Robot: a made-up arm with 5 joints.
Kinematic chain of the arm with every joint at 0, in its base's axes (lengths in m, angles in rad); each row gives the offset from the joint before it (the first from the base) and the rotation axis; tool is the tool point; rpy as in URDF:
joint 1: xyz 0 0 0.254 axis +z
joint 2: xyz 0 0 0 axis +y
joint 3: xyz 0.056 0 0.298 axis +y
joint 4: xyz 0.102 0 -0.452 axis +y
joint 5: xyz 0.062 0 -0.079 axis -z
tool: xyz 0 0 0 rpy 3.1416 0 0
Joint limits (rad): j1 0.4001..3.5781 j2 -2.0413..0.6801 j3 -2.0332..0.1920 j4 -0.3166..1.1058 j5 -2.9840..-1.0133
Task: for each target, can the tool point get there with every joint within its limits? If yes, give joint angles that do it. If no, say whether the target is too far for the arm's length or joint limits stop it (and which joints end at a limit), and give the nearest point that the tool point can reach.
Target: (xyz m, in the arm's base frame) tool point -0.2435 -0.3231 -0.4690
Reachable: no: joint limits stop it (at a limit: joint 1, joint 2) | nearest point -0.2788 -0.1301 -0.1081 | short by 0.411 m
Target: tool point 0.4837 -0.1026 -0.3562
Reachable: no: joint limits stop it (at a limit: joint 1, joint 2) | nearest point 0.3225 0.1364 -0.1006 | short by 0.385 m
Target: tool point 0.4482 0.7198 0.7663
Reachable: no: too far | nearest point 0.3721 0.5976 0.6793 | short by 0.168 m
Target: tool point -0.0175 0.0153 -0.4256
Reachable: no: joint limits stop it (at a limit: joint 2) | nearest point -0.0760 0.0664 -0.0981 | short by 0.337 m
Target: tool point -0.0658 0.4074 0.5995
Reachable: yes | joints 1.7308 -0.6358 -0.7427 -0.1516 -2.1423
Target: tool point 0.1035 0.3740 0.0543
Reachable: yes | joints 1.3007 0.1682 -0.4274 0.1735 -1.2498
